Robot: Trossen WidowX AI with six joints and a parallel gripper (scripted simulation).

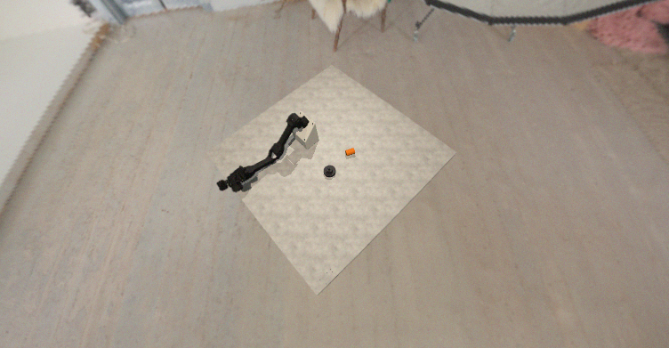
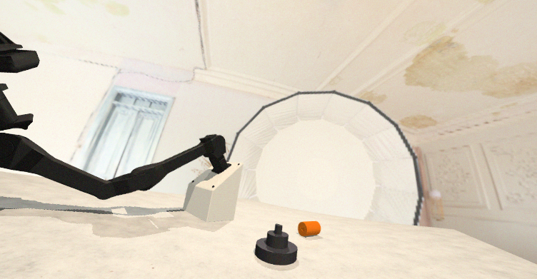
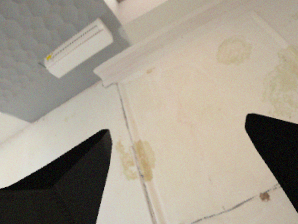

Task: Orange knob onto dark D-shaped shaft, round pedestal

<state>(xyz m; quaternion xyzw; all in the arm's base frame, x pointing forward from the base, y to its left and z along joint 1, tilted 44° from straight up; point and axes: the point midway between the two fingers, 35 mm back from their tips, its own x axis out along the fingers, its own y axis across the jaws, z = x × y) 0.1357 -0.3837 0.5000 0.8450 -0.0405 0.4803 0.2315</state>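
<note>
Now: gripper tip 15 cm short of the orange knob, 79 cm to the right of it and 25 cm above it. Also, from my gripper tip: dark round pedestal (17 cm ahead, 59 cm to the left, 24 cm below).
</note>
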